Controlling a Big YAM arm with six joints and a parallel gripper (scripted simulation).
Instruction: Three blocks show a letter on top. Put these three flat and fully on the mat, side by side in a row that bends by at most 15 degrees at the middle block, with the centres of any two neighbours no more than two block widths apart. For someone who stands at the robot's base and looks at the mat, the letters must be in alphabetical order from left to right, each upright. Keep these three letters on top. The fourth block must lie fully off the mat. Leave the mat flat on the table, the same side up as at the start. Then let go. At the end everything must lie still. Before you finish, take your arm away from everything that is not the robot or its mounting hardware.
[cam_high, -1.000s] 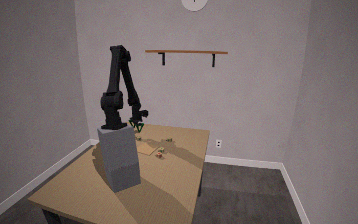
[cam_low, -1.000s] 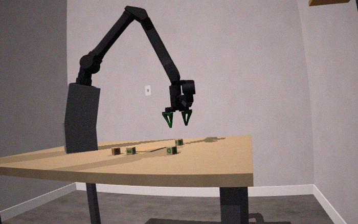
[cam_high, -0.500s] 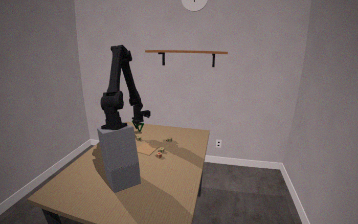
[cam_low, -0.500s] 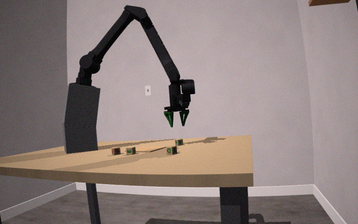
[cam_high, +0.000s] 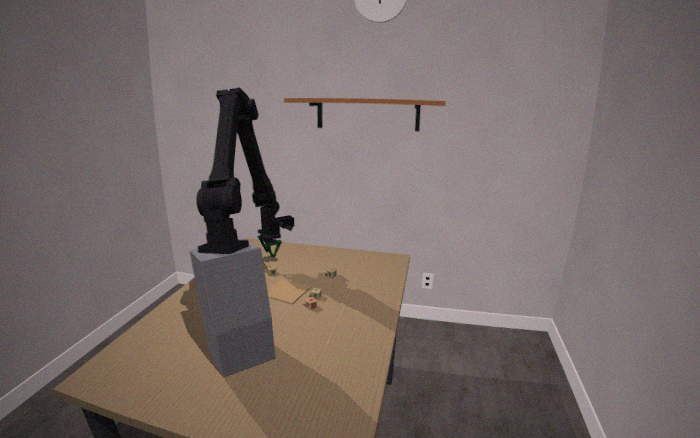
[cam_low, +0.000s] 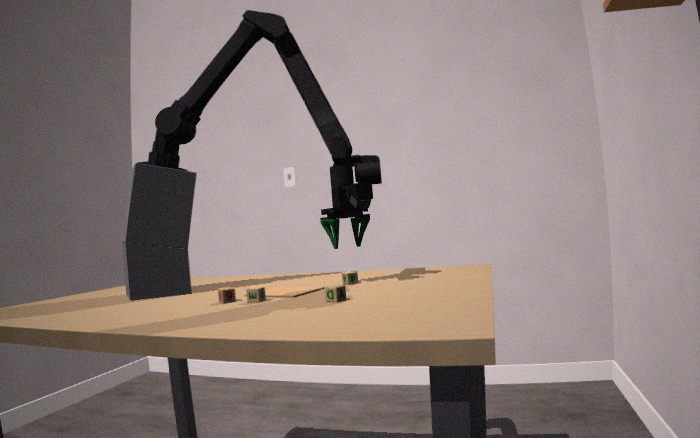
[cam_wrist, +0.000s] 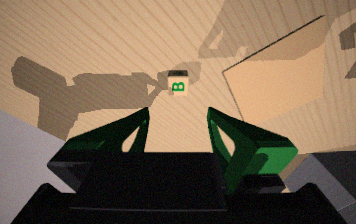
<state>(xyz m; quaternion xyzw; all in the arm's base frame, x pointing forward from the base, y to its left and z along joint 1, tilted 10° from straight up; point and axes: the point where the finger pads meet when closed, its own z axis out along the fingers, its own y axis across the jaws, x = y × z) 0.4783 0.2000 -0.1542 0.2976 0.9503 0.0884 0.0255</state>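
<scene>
My gripper is now 80 mm above the dark block. Round my hand: pale mat: 100 mm behind, 130 mm to the right, 100 mm below; then green-lettered block: 90 mm ahead, 240 mm to the right, 80 mm below.
</scene>
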